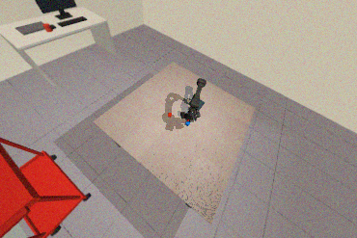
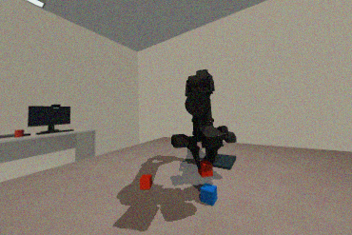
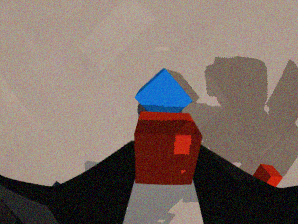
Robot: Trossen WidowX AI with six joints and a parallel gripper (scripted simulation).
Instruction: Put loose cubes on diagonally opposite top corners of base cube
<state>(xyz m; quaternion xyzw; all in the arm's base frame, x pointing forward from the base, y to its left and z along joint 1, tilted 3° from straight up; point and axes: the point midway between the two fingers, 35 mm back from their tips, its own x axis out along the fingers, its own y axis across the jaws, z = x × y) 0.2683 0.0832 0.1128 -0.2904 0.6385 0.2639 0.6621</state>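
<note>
The blue base cube lies 1 cm ahead of my gripper tip, 1 cm to the left of it and 6 cm below it. The rest, counted from my gripper tip: red cube 6 cm ahead, 19 cm to the right, 6 cm below.
</note>
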